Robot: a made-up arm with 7 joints. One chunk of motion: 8 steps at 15 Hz.
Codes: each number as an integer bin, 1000 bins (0 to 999) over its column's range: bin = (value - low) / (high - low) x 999, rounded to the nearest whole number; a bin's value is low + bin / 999 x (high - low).
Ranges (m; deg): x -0.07..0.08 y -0.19..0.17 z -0.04..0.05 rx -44..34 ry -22..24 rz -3..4
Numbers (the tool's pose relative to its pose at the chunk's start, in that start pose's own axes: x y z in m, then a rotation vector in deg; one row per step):
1: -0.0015 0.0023 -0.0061 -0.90 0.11 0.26
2: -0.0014 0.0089 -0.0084 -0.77 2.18 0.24
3: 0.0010 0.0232 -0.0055 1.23 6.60 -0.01
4: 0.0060 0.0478 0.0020 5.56 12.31 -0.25
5: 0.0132 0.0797 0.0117 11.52 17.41 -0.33
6: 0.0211 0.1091 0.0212 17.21 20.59 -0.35
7: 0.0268 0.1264 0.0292 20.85 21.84 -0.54
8: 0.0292 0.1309 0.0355 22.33 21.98 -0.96
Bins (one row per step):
1: 456 534 376 552 480 465
2: 457 552 351 554 525 462
3: 473 592 383 579 621 427
4: 506 660 466 635 745 392
5: 554 748 574 711 856 381
6: 607 830 679 784 925 378
7: 645 878 768 831 952 351
8: 661 890 838 850 955 291

